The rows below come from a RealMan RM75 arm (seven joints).
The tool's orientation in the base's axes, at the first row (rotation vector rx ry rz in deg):
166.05, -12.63, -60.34
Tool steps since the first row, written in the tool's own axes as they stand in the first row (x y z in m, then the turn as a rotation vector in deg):
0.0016, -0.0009, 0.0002, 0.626, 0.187, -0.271
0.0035, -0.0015, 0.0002, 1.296, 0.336, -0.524
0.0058, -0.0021, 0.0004, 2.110, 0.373, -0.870
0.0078, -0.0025, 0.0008, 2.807, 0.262, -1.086
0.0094, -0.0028, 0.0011, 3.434, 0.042, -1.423
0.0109, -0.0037, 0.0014, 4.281, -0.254, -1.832
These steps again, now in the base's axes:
0.0012, 0.0006, -0.0013, 0.627, -0.280, -0.172
0.0027, 0.0010, -0.0025, 1.279, -0.528, -0.389
0.0044, 0.0012, -0.0042, 2.114, -0.688, -0.637
0.0057, 0.0013, -0.0058, 2.794, -0.684, -0.924
0.0067, 0.0014, -0.0071, 3.511, -0.561, -1.085
0.0078, 0.0020, -0.0083, 4.450, -0.397, -1.337

